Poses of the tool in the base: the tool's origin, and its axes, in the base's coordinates. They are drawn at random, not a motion.
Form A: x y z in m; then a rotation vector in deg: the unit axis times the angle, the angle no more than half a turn.
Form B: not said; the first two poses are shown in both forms.
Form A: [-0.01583 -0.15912 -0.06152 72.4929 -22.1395 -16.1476]
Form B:
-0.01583 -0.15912 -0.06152
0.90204 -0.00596 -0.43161
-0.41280 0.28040 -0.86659
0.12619 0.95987 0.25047

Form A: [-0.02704 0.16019 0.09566 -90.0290 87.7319 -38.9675]
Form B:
-0.02704 0.16019 0.09566
0.11466 -0.53743 0.83548
-0.98021 0.07543 0.18305
-0.16139 -0.83993 -0.51814

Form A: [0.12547 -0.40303 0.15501 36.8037 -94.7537 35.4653]
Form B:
0.12547 -0.40303 0.15501
-0.15104 -0.70604 -0.69187
-0.07825 0.70625 -0.70363
0.98543 -0.05214 -0.16192

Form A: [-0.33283 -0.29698 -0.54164 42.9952 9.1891 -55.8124]
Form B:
-0.33283 -0.29698 -0.54164
0.57202 0.79581 -0.19867
-0.69012 0.33604 -0.64095
-0.44331 0.50374 0.74143

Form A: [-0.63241 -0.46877 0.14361 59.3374 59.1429 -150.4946]
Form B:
-0.63241 -0.46877 0.14361
-0.75457 0.35344 -0.55290
0.11756 -0.75612 -0.64379
-0.64560 -0.55078 0.52900

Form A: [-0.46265 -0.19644 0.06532 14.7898 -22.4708 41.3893]
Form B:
-0.46265 -0.19644 0.06532
0.68256 -0.68383 -0.25783
0.58871 0.72352 -0.36047
0.43305 0.09425 0.89643

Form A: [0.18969 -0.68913 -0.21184 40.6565 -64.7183 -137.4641]
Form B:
0.18969 -0.68913 -0.21184
-0.79397 0.13305 -0.59322
-0.54200 -0.59693 0.59153
-0.27541 0.79119 0.54605

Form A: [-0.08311 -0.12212 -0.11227 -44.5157 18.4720 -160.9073]
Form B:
-0.08311 -0.12212 -0.11227
-0.83911 0.14201 0.52510
-0.25730 -0.95412 -0.15315
0.47926 -0.26362 0.83715

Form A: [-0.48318 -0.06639 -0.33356 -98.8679 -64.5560 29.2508]
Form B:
-0.48318 -0.06639 -0.33356
0.48245 0.45291 -0.74974
0.86231 -0.09529 0.49733
0.15380 -0.88645 -0.43653

